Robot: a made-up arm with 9 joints. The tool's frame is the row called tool. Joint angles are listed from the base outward.
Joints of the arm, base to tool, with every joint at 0 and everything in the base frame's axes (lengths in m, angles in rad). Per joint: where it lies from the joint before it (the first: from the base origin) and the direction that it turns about. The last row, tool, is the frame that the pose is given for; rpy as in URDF.
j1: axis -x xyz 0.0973 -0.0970 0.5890
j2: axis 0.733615 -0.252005 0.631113 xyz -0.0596 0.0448 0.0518
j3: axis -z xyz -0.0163 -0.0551 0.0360
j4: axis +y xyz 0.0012 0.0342 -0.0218
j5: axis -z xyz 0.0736 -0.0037 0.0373
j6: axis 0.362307 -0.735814 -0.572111 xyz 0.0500 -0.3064 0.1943
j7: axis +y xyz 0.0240 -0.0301 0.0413
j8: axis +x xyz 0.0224 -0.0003 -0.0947
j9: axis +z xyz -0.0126 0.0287 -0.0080
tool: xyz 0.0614 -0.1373 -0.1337 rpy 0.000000 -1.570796 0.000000
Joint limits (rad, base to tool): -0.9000..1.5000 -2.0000..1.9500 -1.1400..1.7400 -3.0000..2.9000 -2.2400..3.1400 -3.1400..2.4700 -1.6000..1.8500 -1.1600..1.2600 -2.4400..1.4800
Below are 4 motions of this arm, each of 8 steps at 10 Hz.
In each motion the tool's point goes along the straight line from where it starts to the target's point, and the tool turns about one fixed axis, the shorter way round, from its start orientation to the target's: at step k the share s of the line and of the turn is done. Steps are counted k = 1, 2, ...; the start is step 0. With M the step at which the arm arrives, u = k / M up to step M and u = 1 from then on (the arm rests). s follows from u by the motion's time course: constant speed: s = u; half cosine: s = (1 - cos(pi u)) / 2; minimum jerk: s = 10 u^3 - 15 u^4 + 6 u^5.
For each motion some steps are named. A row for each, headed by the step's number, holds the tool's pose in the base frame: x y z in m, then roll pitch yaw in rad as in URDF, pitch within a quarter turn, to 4 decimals.
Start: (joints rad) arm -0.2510 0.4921 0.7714 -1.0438 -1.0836 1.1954 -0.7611 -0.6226 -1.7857
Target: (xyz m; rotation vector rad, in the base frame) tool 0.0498 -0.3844 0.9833 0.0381 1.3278 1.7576
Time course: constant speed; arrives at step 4
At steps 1, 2, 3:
1: 0.1588 -0.4608 1.0018 0.4718 0.4032 2.4130
2: 0.1225 -0.4353 0.9956 0.6714 0.4227 2.3703
3: 0.0861 -0.4099 0.9895 0.8722 0.4496 2.3324

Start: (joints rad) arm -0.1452 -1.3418 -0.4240 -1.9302 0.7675 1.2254 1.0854 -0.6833 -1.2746
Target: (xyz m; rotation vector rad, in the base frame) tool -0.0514 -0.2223 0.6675 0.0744 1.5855 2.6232
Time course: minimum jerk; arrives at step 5
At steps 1, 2, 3, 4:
1: -0.1307 -0.2672 0.6168 1.5699 -0.2957 2.8937
2: -0.1089 -0.2549 0.6308 1.4295 -0.2230 2.9524
3: -0.0781 -0.2374 0.6504 1.2427 -0.1092 3.0154
4: -0.0563 -0.2251 0.6644 1.1154 -0.0223 3.0464

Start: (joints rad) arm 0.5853 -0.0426 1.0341 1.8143 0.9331 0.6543 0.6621 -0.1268 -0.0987
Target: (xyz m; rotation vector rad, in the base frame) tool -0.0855 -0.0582 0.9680 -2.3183 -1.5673 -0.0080
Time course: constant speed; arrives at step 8
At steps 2, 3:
2: -0.1331 -0.0734 0.9426 -1.8313 -0.7159 -0.7096
3: -0.1252 -0.0709 0.9468 -2.0730 -0.7672 -0.3390

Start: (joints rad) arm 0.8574 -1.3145 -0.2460 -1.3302 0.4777 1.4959 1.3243 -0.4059 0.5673
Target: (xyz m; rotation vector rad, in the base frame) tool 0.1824 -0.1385 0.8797 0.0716 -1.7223 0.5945
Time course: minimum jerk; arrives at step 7
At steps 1, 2, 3, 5, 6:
1: -0.0309 0.1184 0.8576 -1.7671 -0.0833 2.4318
2: -0.0044 0.0865 0.8603 -1.7876 -0.2208 2.4118
3: 0.0443 0.0278 0.8654 -1.8202 -0.4744 2.3803
5: 0.1508 -0.1004 0.8764 -1.8792 -1.0305 2.3272
6: 0.1773 -0.1324 0.8792 -1.8934 -1.1693 2.3168

